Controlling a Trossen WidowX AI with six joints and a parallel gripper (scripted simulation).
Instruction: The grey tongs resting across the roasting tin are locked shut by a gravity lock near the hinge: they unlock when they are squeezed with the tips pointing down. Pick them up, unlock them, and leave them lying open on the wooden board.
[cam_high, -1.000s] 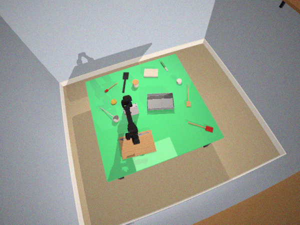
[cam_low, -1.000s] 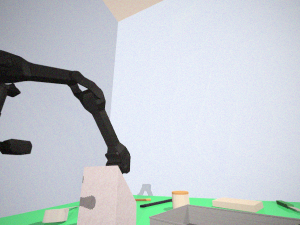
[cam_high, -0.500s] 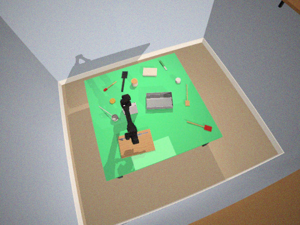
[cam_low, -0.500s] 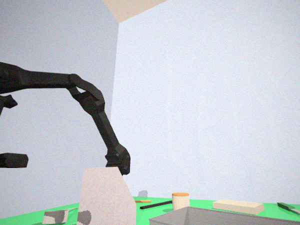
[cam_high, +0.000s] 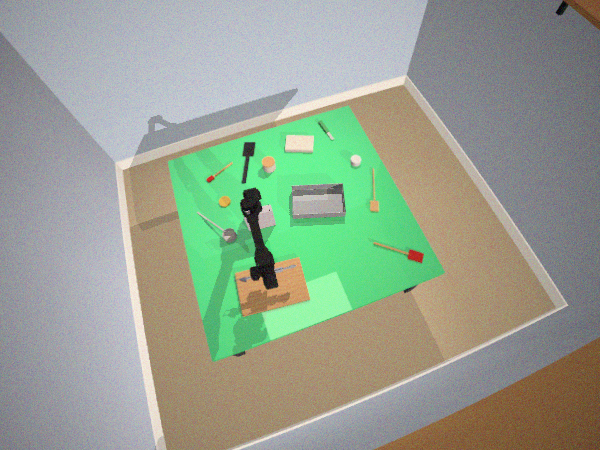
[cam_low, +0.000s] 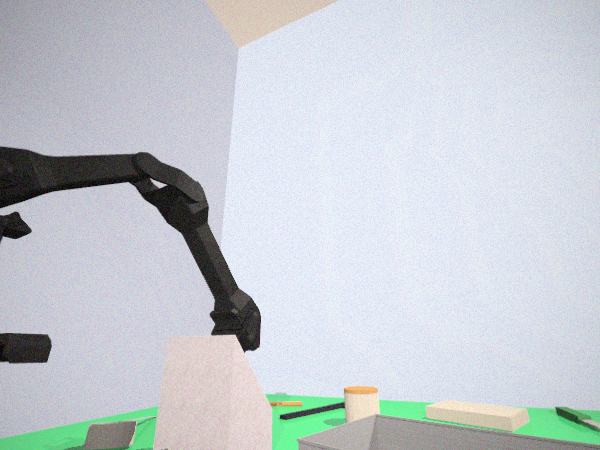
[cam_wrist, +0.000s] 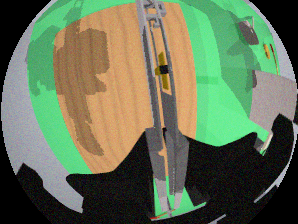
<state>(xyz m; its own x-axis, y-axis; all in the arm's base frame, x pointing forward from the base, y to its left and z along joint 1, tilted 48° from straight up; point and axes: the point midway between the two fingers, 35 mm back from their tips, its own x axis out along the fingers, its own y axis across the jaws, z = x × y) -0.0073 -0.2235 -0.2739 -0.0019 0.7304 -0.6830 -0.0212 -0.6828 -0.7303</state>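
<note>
Now: the wooden board 70 mm below my gripper tip, 40 mm to the right of it and 10 mm behind it. Also, from my gripper tip: black spatula 820 mm to the left, 80 mm below, 20 mm ahead; roasting tin 380 mm to the left, 370 mm ahead, 50 mm below; red spatula 730 mm ahead, 70 mm below, 50 mm to the right.
</note>
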